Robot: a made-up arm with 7 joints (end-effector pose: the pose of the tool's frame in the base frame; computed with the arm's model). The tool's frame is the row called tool. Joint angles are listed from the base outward.
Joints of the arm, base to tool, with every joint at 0 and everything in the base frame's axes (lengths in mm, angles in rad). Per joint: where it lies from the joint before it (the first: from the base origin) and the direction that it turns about. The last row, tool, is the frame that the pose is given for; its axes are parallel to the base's.
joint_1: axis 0 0.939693 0.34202 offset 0 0 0
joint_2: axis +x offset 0 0 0
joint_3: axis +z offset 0 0 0
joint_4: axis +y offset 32.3 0 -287.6
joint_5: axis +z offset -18.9 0 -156.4
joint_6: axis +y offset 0 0 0
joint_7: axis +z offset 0 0 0
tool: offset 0 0 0
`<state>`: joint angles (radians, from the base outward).
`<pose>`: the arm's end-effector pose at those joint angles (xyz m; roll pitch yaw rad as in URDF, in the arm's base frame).
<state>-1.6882 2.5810 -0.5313 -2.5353 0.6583 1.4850 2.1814</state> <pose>-0.0630 0.1279 0.1652 -2.3003 -0.4162 2.9249</pose>
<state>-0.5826 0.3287 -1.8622 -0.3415 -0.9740 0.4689 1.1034</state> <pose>0.2260 0.0606 -0.3801 0.8828 0.2821 -1.7615</pose>
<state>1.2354 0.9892 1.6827 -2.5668 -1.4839 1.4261 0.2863</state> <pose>-0.0564 0.1946 0.0667 -2.7138 -0.0978 -0.4176</pose>
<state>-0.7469 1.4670 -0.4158 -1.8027 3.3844 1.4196 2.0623</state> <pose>0.2536 0.2035 0.0532 2.2727 1.2513 -2.9064</pose>
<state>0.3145 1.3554 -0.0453 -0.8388 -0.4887 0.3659 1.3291</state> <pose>0.0604 0.4061 -0.1221 1.3570 -0.6555 -0.2450</pose>
